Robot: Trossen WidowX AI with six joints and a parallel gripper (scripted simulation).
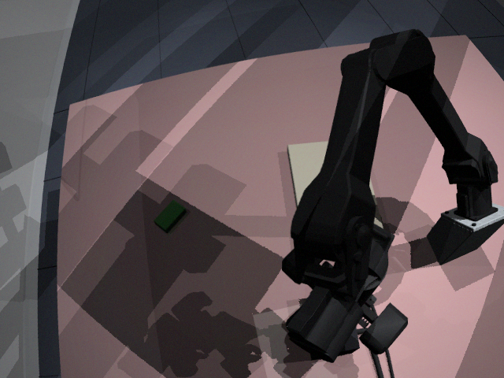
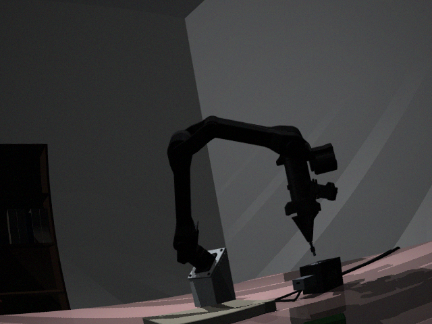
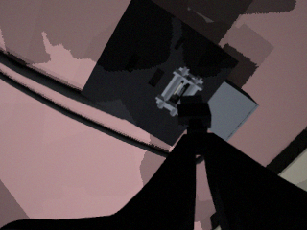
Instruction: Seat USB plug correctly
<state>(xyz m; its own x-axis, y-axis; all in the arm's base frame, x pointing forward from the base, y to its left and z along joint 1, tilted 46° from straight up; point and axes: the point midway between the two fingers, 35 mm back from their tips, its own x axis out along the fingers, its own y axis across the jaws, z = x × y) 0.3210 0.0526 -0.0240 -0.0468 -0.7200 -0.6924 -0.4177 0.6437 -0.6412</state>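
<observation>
Right now my gripper tip is 20 mm above the USB plug. The rest, counted from my gripper tip: beige slab (120 mm behind, 250 mm to the right, 120 mm below); green block (220 mm ahead, 320 mm to the right, 130 mm below).
</observation>
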